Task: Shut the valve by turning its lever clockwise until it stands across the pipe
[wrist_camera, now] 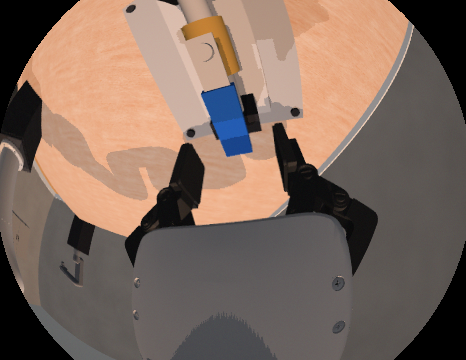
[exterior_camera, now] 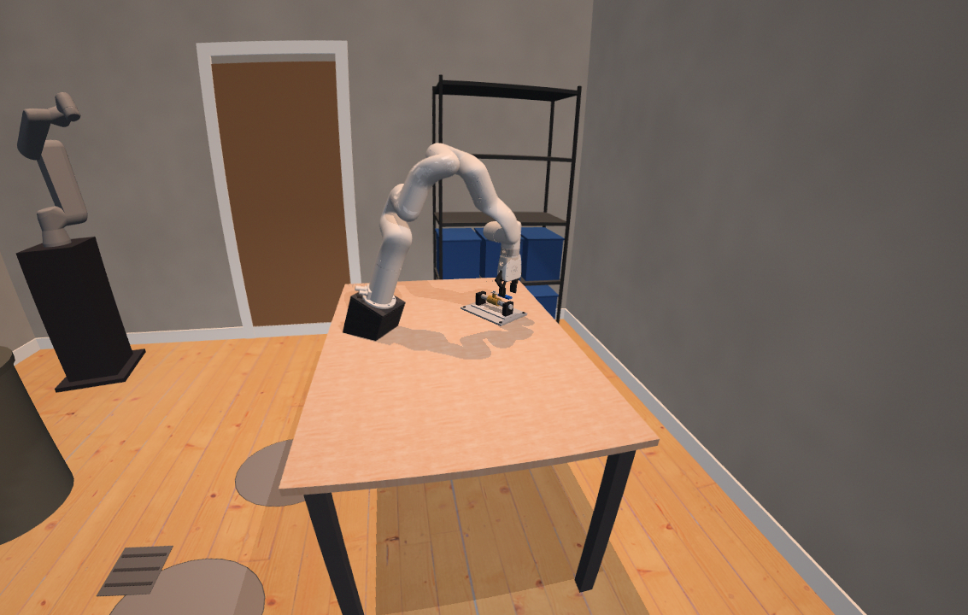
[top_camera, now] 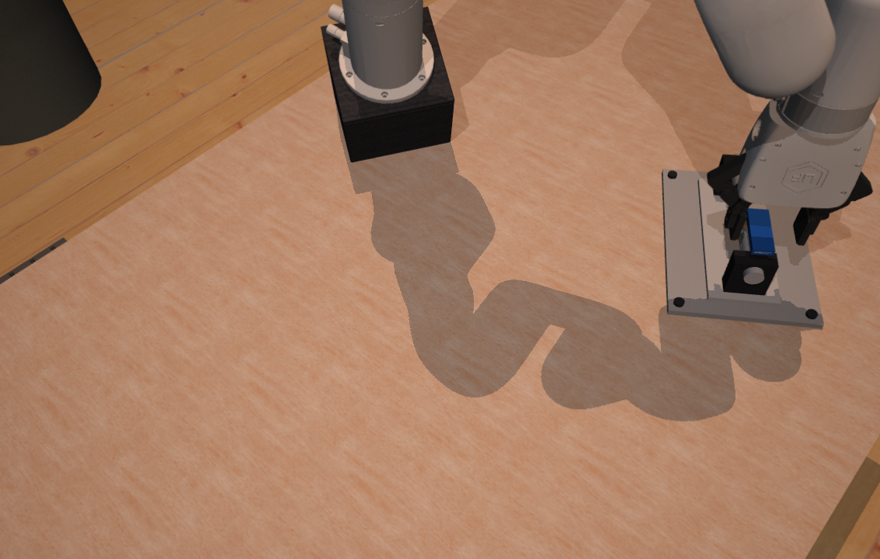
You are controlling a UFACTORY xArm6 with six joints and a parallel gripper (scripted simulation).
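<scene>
Now: hand 4 cm to the right of the valve lever, 3 cm above it and 2 cm past it.
</scene>
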